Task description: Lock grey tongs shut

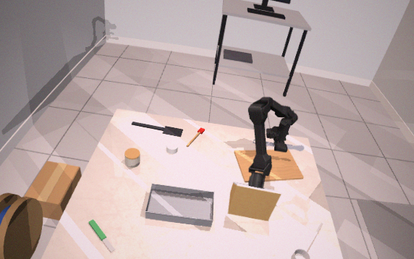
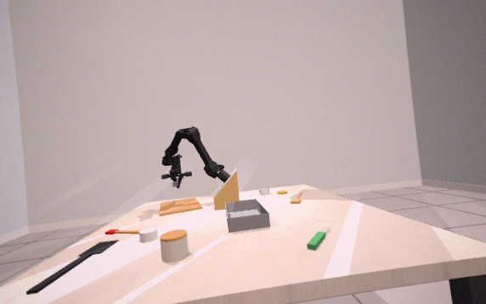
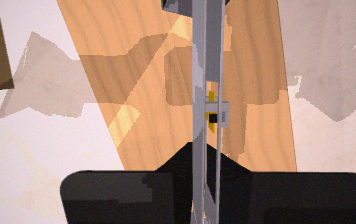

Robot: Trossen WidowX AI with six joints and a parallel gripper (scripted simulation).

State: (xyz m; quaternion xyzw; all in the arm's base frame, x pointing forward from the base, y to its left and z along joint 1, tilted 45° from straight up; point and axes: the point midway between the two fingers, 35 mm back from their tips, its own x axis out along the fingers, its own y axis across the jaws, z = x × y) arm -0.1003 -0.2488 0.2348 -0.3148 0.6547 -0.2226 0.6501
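The wooden board lies 11 cm below my gripper tip and 1 cm ahead of it. Round my gripper tip: white puck: 57 cm ahead, 10 cm below, 6 cm to the left; red-tipped brush: 45 cm ahead, 12 cm to the right, 11 cm below; grey roasting tin: 44 cm to the left, 42 cm ahead, 9 cm below.
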